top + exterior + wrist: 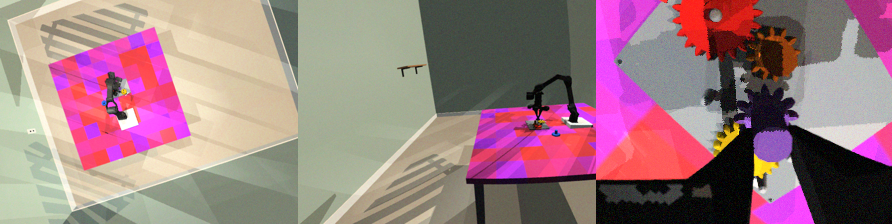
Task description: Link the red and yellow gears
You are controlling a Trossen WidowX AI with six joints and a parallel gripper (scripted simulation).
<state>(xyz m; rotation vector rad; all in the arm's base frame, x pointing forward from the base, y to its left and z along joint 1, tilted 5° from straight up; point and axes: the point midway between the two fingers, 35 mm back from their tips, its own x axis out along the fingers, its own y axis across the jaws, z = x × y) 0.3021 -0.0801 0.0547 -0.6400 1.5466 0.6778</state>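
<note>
My gripper tip is now 50 mm above the orange gear, 30 mm short of it and 20 mm to the right of it. Round my gripper tip: purple gear 10 mm below; then red gear 70 mm to the left, 60 mm below, 20 mm ahead; then yellow gear 60 mm below, 40 mm behind, 30 mm to the right.
</note>
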